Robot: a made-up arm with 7 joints. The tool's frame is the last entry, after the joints.
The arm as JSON. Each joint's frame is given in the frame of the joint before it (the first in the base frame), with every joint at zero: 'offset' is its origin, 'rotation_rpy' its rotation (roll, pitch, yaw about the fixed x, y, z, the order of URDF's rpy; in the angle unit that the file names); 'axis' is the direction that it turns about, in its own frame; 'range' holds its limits. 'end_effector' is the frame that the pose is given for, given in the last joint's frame.
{
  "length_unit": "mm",
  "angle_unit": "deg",
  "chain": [
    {
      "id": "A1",
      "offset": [
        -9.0,
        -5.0,
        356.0
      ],
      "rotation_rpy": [
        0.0,
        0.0,
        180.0
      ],
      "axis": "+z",
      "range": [
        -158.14,
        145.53
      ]
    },
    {
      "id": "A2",
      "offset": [
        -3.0,
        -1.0,
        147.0
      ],
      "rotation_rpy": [
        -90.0,
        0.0,
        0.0
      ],
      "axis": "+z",
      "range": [
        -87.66,
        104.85
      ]
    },
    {
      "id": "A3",
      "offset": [
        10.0,
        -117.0,
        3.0
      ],
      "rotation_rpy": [
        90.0,
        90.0,
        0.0
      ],
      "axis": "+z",
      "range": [
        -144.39,
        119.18
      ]
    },
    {
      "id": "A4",
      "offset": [
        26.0,
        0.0,
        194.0
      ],
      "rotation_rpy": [
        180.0,
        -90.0,
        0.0
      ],
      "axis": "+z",
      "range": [
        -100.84,
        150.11
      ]
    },
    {
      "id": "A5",
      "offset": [
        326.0,
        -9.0,
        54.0
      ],
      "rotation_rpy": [
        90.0,
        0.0,
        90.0
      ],
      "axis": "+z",
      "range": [
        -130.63,
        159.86
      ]
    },
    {
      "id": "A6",
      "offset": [
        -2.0,
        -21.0,
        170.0
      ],
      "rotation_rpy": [
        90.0,
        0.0,
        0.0
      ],
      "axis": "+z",
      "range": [
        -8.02,
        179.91
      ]
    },
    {
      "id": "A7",
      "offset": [
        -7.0,
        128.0,
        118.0
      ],
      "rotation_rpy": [
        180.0,
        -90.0,
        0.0
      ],
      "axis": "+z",
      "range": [
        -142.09,
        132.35
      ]
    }
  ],
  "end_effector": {
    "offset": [
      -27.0,
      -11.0,
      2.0
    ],
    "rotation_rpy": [
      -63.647,
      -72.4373,
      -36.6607
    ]
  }
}
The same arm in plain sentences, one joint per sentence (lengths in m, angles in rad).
The arm has seven revolute joints in a row. What follows holds with every joint at zero, and every direction is one of the base frame's.
Joint 1 lies 0.0090 m along -x and 0.0050 m along -y and 0.3560 m along +z from the base frame's origin and rotates about +z, from -2.7601 to 2.5400 rad.
Joint 2 lies 0.0030 m along +x and 0.0010 m along +y and 0.1470 m along +z from joint 1 and rotates about -y, from -1.5300 to 1.8300 rad.
Joint 3 lies 0.0100 m along -x and 0.0030 m along -y and 0.1170 m along +z from joint 2 and rotates about +z, from -2.5201 to 2.0801 rad.
Joint 4 lies 0.0260 m along +y and 0.1940 m along +z from joint 3 and rotates about +y, from -1.7600 to 2.6199 rad.
Joint 5 lies 0.0090 m along -x and 0.0540 m along +y and 0.3260 m along +z from joint 4 and rotates about +z, from -2.2799 to 2.7901 rad.
Joint 6 lies 0.0020 m along -x and 0.0210 m along -y and 0.1700 m along +z from joint 5 and rotates about -y, from -0.1400 to 3.1400 rad.
Joint 7 lies 0.0070 m along -x and 0.1180 m along -y and 0.1280 m along +z from joint 6 and rotates about +x, from -2.4799 to 2.3099 rad.
The tool frame, which is the frame that the pose is given for, lies 0.0020 m along +x and 0.0270 m along +y and 0.0110 m along +z from joint 7; its axes are the base frame's turned by roll 2.9844, pitch -0.1812 and yaw -0.2486 rad (as in URDF: about the fixed x, then y, then z).

